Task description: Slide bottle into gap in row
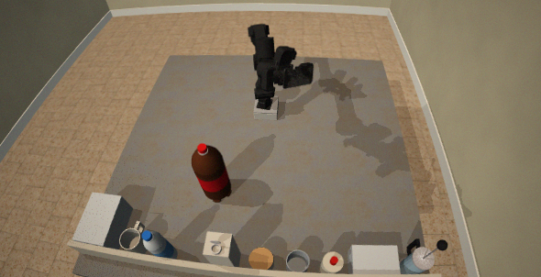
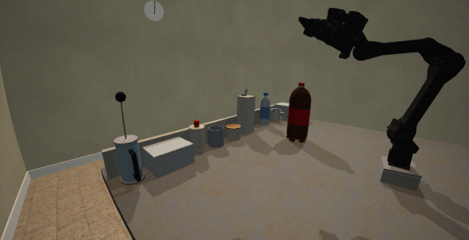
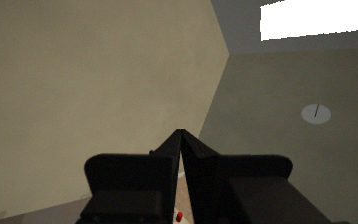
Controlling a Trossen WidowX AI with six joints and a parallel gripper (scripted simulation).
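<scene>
Now: the brown cola bottle 15 cm ahead of my hand, 28 cm to the right of it and 35 cm below it. From my hand the other things lie so: wood-lidded jar: 39 cm ahead, 4 cm to the right, 46 cm below; grey cup: 38 cm ahead, 8 cm to the left, 48 cm below; french press: 30 cm ahead, 47 cm to the left, 36 cm below.
</scene>
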